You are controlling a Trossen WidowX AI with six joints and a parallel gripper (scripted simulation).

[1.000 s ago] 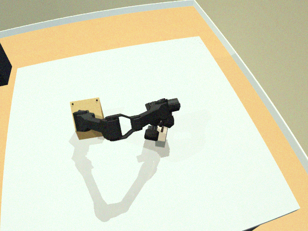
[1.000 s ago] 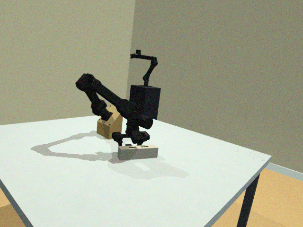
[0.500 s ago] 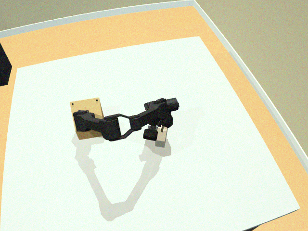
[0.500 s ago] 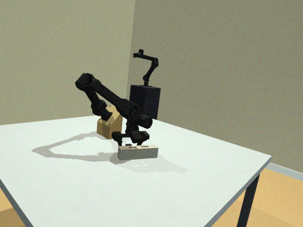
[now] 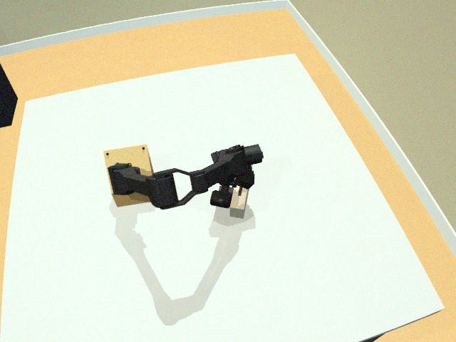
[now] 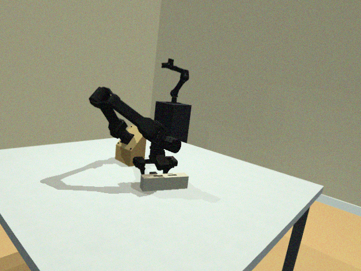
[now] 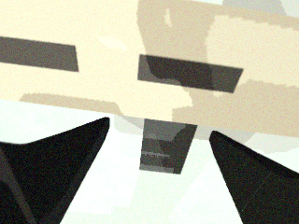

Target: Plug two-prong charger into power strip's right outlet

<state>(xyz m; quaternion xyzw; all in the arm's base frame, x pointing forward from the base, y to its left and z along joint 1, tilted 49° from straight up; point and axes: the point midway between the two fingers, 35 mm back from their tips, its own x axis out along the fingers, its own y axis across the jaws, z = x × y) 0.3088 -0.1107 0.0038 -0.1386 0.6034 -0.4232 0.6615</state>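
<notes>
Right now the grey charger is 2 cm ahead of my gripper tip, 1 cm to the right of it and 1 cm above it.
</notes>
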